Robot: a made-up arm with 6 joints.
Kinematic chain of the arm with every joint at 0, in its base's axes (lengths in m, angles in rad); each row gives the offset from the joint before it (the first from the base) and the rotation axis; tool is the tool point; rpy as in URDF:
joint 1: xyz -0.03 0.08 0 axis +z
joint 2: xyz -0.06 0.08 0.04 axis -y
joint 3: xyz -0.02 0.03 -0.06 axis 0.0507 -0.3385 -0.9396
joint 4: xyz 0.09 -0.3 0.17 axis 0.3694 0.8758 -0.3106
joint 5: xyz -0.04 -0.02 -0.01 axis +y
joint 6: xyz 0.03 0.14 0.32 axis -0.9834 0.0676 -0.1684
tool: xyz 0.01 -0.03 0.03 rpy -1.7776 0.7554 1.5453
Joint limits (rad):
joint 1: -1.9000..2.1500
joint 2: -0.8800..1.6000
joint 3: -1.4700..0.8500
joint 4: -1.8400..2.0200
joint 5: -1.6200..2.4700
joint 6: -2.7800..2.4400
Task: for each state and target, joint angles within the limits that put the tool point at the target. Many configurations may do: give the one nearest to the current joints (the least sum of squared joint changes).
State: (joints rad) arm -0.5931 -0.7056 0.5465 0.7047 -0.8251 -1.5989
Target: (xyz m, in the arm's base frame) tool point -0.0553 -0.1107 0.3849
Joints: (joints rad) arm -1.1172 -0.8166 0.0880 0.4048 -0.9109 -1.6698
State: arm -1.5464 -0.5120 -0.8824 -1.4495 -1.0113 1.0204
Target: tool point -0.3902 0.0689 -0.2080
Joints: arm -1.1642 -0.6357 -0.4439 -1.7438 -1.2057 0.9099
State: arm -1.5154 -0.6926 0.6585 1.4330 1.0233 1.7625
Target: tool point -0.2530 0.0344 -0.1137
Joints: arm -1.3896 -0.4751 0.6129 1.3717 1.3105 1.8811
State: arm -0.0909 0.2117 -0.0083 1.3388 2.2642 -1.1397
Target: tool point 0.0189 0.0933 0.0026
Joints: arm -0.0043 0.9091 -0.3581 1.4667 2.1078 -1.3966
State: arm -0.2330 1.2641 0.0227 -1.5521 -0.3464 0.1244
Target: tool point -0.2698 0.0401 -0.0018
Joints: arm -0.5057 1.1476 -0.6059 -1.7895 0.1985 0.0637
